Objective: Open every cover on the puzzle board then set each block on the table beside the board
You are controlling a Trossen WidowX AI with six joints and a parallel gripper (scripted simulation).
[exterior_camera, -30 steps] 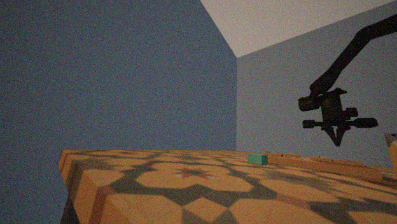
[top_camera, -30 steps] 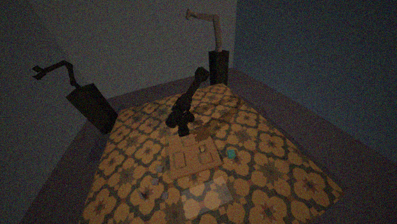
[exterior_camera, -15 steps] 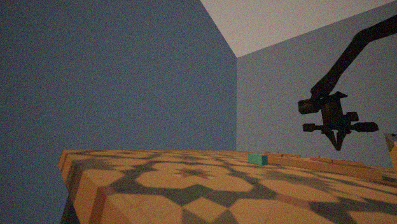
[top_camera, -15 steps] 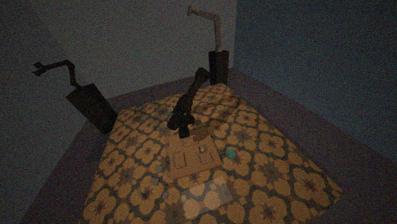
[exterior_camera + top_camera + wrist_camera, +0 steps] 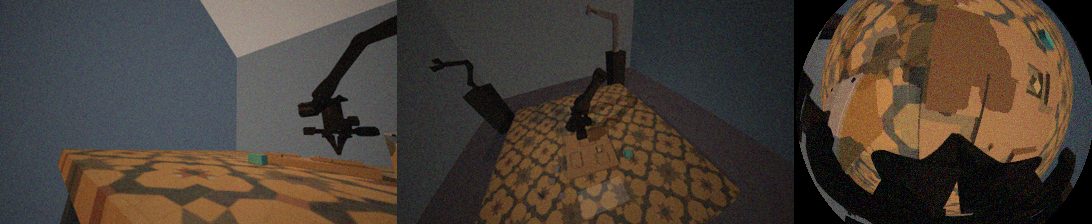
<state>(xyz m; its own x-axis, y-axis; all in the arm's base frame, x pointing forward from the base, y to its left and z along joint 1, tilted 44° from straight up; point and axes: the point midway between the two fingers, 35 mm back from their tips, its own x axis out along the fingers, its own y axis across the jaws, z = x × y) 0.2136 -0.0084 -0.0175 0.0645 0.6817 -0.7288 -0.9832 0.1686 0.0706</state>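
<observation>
The tan puzzle board lies 100 mm ahead of my gripper tip, 30 mm below it and 10 mm to the right of it. Round my gripper tip: teal block: 250 mm ahead, 200 mm to the left, 30 mm below.
</observation>
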